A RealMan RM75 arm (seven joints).
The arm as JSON. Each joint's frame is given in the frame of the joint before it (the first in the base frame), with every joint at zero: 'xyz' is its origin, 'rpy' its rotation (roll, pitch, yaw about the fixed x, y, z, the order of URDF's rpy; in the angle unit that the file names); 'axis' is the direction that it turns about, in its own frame. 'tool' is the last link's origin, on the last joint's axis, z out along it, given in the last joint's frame.
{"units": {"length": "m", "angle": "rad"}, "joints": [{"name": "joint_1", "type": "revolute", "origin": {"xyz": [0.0, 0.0, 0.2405], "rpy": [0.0, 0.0, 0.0]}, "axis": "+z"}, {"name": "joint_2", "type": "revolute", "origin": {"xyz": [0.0, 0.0, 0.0], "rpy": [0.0, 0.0, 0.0]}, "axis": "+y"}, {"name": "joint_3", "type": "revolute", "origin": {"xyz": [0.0, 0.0, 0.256], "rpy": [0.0, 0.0, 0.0]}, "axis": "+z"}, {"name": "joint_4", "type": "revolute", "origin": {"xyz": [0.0, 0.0, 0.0], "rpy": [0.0, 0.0, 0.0]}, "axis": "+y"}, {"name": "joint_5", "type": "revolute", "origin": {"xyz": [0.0, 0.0, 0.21], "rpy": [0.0, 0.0, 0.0]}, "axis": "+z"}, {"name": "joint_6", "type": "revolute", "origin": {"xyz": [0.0, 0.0, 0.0], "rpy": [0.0, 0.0, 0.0]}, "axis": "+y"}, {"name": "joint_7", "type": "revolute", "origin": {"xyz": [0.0, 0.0, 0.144], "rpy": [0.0, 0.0, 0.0]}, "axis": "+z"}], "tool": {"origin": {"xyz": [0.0, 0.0, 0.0], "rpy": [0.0, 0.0, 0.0]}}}
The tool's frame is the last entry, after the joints.
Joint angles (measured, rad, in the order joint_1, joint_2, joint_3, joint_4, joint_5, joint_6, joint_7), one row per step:
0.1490 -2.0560 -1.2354 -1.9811 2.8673 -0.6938 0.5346
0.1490 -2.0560 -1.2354 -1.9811 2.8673 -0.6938 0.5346
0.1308 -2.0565 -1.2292 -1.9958 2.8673 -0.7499 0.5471
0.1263 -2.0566 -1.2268 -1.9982 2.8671 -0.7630 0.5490
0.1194 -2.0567 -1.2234 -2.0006 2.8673 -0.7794 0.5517
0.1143 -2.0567 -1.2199 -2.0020 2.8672 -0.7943 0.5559
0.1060 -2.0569 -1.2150 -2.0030 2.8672 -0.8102 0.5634
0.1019 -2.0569 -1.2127 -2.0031 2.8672 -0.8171 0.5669
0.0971 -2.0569 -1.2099 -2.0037 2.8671 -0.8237 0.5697
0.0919 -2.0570 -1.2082 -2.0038 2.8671 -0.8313 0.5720
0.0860 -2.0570 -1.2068 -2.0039 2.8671 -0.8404 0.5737
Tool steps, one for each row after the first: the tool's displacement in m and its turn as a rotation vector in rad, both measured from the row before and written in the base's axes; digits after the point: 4 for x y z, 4 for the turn. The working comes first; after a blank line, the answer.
Tool pose at each row, in the base's axes (x y z in m, rotation vector in rad; the steps are taken from these numbers as rounded here):
-0.1672 0.2812 0.0261 -2.1199 -0.3154 0.0096
-0.1672 0.2812 0.0261 -2.1199 -0.3154 0.0096
-0.1627 0.2797 0.0227 -2.1564 -0.2995 0.0389
-0.1617 0.2792 0.0215 -2.1661 -0.2970 0.0457
-0.1603 0.2788 0.0199 -2.1787 -0.2919 0.0545
-0.1595 0.2781 0.0182 -2.1911 -0.2871 0.0648
-0.1578 0.2777 0.0160 -2.2062 -0.2752 0.0759
-0.1570 0.2775 0.0149 -2.2131 -0.2693 0.0810
-0.1558 0.2775 0.0139 -2.2202 -0.2626 0.0844
-0.1548 0.2775 0.0129 -2.2268 -0.2574 0.0889
-0.1539 0.2776 0.0120 -2.2339 -0.2528 0.0943

0.0000 0.0000 0.0000 0.0000 0.0000 0.0000
0.0045 -0.0015 -0.0034 -0.0380 0.0237 -0.0036
0.0010 -0.0005 -0.0012 -0.0102 0.0049 -0.0001
0.0014 -0.0004 -0.0016 -0.0131 0.0070 -0.0014
0.0008 -0.0007 -0.0017 -0.0131 0.0079 -0.0006
0.0017 -0.0004 -0.0022 -0.0155 0.0108 -0.0056
0.0008 -0.0002 -0.0011 -0.0071 0.0051 -0.0029
0.0012 0.0000 -0.0010 -0.0071 0.0041 -0.0041
0.0010 0.0000 -0.0010 -0.0068 0.0044 -0.0026
0.0009 0.0001 -0.0009 -0.0074 0.0048 -0.0018

